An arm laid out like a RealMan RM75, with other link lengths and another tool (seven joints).
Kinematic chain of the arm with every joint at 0, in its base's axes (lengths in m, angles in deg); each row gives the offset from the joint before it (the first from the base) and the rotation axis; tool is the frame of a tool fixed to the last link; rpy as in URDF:
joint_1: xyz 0 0 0.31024 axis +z
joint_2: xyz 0 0 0 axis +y
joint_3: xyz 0 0 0.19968 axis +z
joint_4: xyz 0 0 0 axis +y
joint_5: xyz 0 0 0.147 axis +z
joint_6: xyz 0 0 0 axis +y
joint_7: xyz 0 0 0.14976 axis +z
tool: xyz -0.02 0.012 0.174 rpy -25.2 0 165.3
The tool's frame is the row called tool.
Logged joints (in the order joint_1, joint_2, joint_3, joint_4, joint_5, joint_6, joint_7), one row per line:
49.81, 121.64, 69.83, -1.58, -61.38, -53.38, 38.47
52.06, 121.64, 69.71, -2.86, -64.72, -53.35, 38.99
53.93, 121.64, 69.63, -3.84, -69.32, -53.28, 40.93
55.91, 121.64, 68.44, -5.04, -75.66, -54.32, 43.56
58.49, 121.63, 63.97, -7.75, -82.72, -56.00, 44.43
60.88, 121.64, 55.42, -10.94, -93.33, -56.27, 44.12
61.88, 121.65, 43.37, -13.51, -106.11, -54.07, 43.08
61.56, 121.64, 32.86, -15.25, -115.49, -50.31, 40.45
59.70, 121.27, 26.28, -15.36, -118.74, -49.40, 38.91
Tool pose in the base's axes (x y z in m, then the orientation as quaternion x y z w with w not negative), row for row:
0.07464, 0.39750, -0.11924, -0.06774, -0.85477, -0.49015, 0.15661
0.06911, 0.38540, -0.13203, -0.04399, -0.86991, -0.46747, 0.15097
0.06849, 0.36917, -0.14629, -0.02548, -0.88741, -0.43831, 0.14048
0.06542, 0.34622, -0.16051, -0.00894, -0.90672, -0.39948, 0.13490
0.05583, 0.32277, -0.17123, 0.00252, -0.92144, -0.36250, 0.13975
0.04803, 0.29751, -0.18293, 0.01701, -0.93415, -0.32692, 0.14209
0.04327, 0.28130, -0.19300, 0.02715, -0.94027, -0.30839, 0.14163
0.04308, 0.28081, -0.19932, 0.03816, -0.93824, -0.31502, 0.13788
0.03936, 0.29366, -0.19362, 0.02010, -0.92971, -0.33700, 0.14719
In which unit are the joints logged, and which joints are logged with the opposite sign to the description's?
The joints are logged in degrees. Opposite sign: joint_3, joint_4.
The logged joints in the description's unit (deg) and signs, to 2 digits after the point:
49.81, 121.64, -69.83, 1.58, -61.38, -53.38, 38.47
52.06, 121.64, -69.71, 2.86, -64.72, -53.35, 38.99
53.93, 121.64, -69.63, 3.84, -69.32, -53.28, 40.93
55.91, 121.64, -68.44, 5.04, -75.66, -54.32, 43.56
58.49, 121.63, -63.97, 7.75, -82.72, -56.00, 44.43
60.88, 121.64, -55.42, 10.94, -93.33, -56.27, 44.12
61.88, 121.65, -43.37, 13.51, -106.11, -54.07, 43.08
61.56, 121.64, -32.86, 15.25, -115.49, -50.31, 40.45
59.70, 121.27, -26.28, 15.36, -118.74, -49.40, 38.91

